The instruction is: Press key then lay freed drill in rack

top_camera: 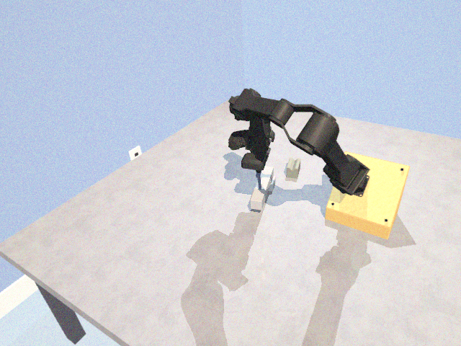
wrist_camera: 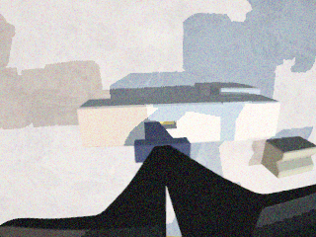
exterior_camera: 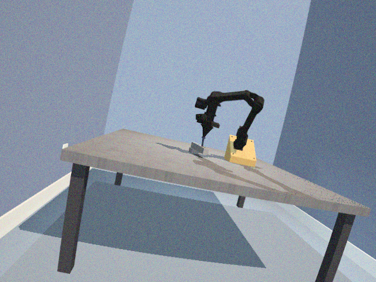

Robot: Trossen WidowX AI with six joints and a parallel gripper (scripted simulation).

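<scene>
Right now my gripper tip is 30 mm above the blue key. From my gripper tip the other things lie so: drill: 70 mm below, 60 mm to the right, 10 mm ahead; then housing: 80 mm below, 40 mm to the right, 10 mm ahead.
</scene>
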